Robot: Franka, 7 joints.
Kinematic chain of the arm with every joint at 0, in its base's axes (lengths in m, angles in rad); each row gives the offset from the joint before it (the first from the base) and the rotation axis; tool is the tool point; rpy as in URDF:
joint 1: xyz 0 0 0.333 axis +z
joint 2: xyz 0 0 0 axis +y
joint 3: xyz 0 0 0.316 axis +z
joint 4: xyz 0.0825 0 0 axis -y
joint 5: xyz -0.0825 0 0.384 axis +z
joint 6: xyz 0 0 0 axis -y
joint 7: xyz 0.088 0 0 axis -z
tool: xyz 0 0 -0.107 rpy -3.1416 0 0
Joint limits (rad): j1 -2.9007..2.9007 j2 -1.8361..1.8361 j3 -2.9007..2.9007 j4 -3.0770..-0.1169 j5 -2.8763..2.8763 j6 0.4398..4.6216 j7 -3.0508..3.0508
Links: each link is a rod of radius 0.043 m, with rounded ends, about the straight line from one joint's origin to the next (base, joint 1, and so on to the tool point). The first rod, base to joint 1, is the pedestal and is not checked.
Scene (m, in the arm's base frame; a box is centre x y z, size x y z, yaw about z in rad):
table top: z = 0
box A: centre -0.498 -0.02 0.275 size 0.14 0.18 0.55 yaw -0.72
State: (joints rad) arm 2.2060 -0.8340 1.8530 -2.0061 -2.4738 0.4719 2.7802
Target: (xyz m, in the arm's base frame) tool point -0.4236 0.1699 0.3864
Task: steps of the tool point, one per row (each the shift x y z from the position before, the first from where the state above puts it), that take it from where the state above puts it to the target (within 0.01 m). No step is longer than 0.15 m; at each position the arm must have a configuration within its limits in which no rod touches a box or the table.
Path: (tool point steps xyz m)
1: -0.0664 0.1062 -0.0332
2: -0.0208 0.1329 -0.0113
3: 0.0334 0.1367 -0.0011
4: 0.0835 0.1184 -0.0074
5: -0.0165 0.0049 0.0299
6: -0.0222 0.0069 0.0158
7: -0.0267 0.0180 0.0005
8: -0.0748 0.0735 -0.0422
9: -0.0596 0.0532 -0.0539
10: -0.0535 0.0251 -0.0355

